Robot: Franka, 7 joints.
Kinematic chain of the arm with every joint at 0, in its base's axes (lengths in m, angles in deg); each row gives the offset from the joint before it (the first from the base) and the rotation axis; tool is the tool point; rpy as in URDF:
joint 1: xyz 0 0 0.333 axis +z
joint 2: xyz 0 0 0 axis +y
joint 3: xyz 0 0 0.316 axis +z
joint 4: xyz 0.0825 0 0 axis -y
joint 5: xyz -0.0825 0 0.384 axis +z
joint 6: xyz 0 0 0 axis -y
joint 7: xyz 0.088 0 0 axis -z
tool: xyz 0 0 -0.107 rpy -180 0 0
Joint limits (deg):
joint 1: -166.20..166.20
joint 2: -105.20..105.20
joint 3: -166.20..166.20
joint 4: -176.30..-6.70
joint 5: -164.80..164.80
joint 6: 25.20..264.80
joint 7: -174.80..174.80
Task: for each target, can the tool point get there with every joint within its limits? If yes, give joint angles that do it. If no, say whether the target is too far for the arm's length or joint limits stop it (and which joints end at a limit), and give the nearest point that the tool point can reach.
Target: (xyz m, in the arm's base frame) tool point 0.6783 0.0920 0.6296
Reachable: yes | joints 129.98 -68.08 -78.01 -85.71 -51.20 148.79 60.03
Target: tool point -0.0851 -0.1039 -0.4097
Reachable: no: joint limits stop it (at a limit: joint 2) | nearest point -0.0958 -0.1169 -0.3441 | short by 0.068 m
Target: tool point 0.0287 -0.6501 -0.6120
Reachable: no: too far | nearest point 0.0225 -0.5086 -0.3104 | short by 0.333 m
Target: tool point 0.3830 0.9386 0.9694
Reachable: no: too far | nearest point 0.2745 0.6727 0.7891 | short by 0.339 m
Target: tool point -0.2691 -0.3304 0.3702
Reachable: yes | joints 136.48 58.45 111.67 -152.31 62.02 206.47 -94.95
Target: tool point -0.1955 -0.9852 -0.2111
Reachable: no: too far | nearest point -0.1468 -0.7399 -0.0756 | short by 0.284 m
